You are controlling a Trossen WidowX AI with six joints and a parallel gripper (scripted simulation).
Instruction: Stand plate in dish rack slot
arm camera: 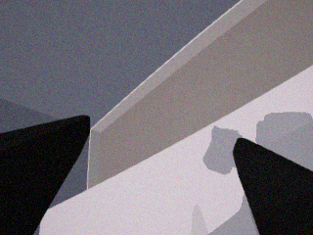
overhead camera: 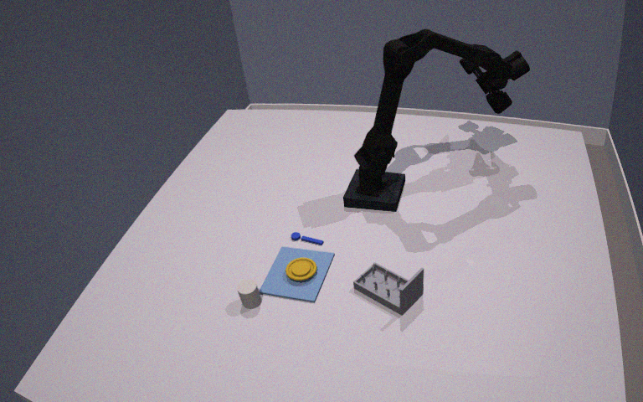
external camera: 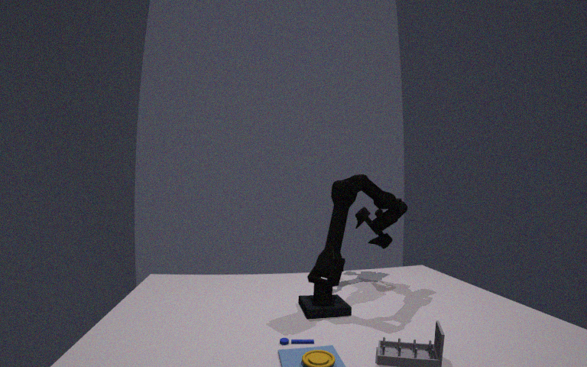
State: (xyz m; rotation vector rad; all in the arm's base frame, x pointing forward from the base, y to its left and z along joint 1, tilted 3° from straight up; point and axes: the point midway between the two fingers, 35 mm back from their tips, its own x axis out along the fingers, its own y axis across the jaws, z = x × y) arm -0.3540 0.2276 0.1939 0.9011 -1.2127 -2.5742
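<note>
The yellow plate is 700 mm ahead of my gripper tip, 260 mm to the right of it and 170 mm below it. The rest, counted from my gripper tip: light blue mat (700 mm ahead, 270 mm to the right, 180 mm below); blue spoon (590 mm ahead, 310 mm to the right, 180 mm below); grey dish rack (690 mm ahead, 160 mm below, 60 mm to the right).
</note>
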